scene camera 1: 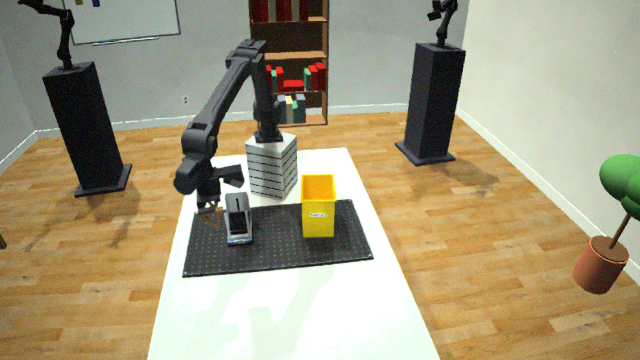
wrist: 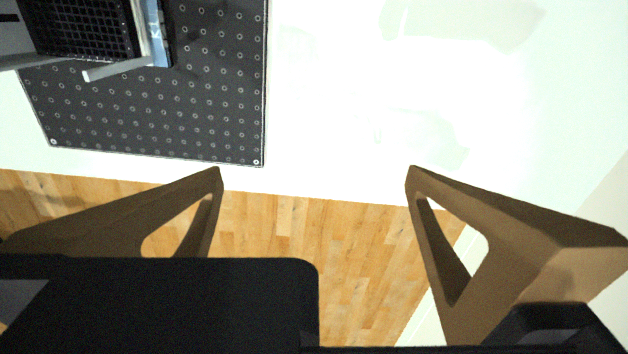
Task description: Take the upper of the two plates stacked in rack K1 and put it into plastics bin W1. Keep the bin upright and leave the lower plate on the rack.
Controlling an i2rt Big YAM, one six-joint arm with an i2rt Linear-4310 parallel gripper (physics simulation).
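Rack K1 (scene camera 1: 240,241) (wrist: 158,35), grey with a blue front strip, stands on the left part of the black board. A black gridded plate (scene camera 1: 239,223) (wrist: 77,30) shows in it; I cannot tell the upper and lower plates apart. Plastics bin W1 (scene camera 1: 318,227) is yellow, open-topped and upright, to the right of the rack in the scene view. My gripper (scene camera 1: 212,218) (wrist: 314,175) is open and empty, with brown fingers spread wide. It is above the board, just left of the rack in the scene view, apart from the plate.
The black perforated board (scene camera 1: 280,250) (wrist: 150,120) lies on the white table (scene camera 1: 210,310) (wrist: 320,100). A white slatted block (scene camera 1: 272,172) under the arm's base stands behind the rack and bin. Two dark pedestals (scene camera 1: 85,125) (scene camera 1: 434,100) with other arms stand on the floor behind.
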